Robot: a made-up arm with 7 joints. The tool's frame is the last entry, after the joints.
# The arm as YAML. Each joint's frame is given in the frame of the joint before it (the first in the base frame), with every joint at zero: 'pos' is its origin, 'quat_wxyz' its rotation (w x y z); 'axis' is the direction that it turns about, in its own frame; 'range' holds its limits. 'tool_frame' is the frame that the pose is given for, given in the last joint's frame.
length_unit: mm
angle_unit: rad
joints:
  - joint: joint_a
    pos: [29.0, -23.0, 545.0]
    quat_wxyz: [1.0, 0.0, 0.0, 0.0]
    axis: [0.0, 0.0, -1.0]
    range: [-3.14, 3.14]
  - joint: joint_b
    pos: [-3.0, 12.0, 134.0]
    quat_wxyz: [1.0, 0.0, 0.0, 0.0]
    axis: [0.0, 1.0, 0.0]
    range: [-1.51, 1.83]
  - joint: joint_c
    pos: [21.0, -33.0, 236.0]
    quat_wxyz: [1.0, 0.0, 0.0, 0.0]
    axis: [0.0, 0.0, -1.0]
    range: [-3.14, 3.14]
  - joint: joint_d
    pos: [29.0, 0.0, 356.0]
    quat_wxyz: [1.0, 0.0, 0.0, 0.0]
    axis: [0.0, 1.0, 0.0]
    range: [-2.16, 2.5]
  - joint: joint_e
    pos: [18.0, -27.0, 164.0]
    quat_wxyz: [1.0, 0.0, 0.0, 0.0]
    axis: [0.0, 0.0, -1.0]
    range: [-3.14, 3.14]
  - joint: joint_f
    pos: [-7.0, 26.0, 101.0]
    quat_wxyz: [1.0, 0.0, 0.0, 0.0]
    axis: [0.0, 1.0, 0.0]
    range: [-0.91, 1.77]
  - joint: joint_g
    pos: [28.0, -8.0, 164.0]
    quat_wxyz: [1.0, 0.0, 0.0, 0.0]
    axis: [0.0, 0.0, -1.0]
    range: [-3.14, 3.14]
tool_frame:
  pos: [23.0, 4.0, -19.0]
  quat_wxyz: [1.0, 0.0, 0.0, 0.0]
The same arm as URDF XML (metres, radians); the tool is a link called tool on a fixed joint. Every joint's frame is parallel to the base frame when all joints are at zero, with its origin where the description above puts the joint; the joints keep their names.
<robot name="arm">
<joint name="tool_fixed" type="fixed"><parent link="link7"/><child link="tool"/><origin xyz="0.0230 0.0040 -0.0190"/></joint>
<joint name="joint_g" type="revolute"><parent link="link6"/><child link="link7"/><origin xyz="0.0280 -0.0080 0.1640"/><axis xyz="0 0 -1"/><limit lower="-3.1400" upper="3.1400"/></joint>
<joint name="joint_f" type="revolute"><parent link="link5"/><child link="link6"/><origin xyz="-0.0070 0.0260 0.1010"/><axis xyz="0 1 0"/><limit lower="-0.9100" upper="1.7700"/></joint>
<joint name="joint_e" type="revolute"><parent link="link4"/><child link="link5"/><origin xyz="0.0180 -0.0270 0.1640"/><axis xyz="0 0 -1"/><limit lower="-3.1400" upper="3.1400"/></joint>
<joint name="joint_d" type="revolute"><parent link="link3"/><child link="link4"/><origin xyz="0.0290 0.0000 0.3560"/><axis xyz="0 1 0"/><limit lower="-2.1600" upper="2.5000"/></joint>
<joint name="joint_c" type="revolute"><parent link="link2"/><child link="link3"/><origin xyz="0.0210 -0.0330 0.2360"/><axis xyz="0 0 -1"/><limit lower="-3.1400" upper="3.1400"/></joint>
<joint name="joint_b" type="revolute"><parent link="link1"/><child link="link2"/><origin xyz="-0.0030 0.0120 0.1340"/><axis xyz="0 1 0"/><limit lower="-1.5100" upper="1.8300"/></joint>
<joint name="joint_a" type="revolute"><parent link="base"/><child link="link1"/><origin xyz="0.0290 -0.0230 0.5450"/><axis xyz="0 0 -1"/><limit lower="-3.1400" upper="3.1400"/></joint>
<link name="base"/>
<link name="link1"/>
<link name="link2"/>
<link name="link3"/>
<link name="link4"/>
<link name="link5"/>
<link name="link6"/>
<link name="link7"/>
<link name="tool"/>
</robot>

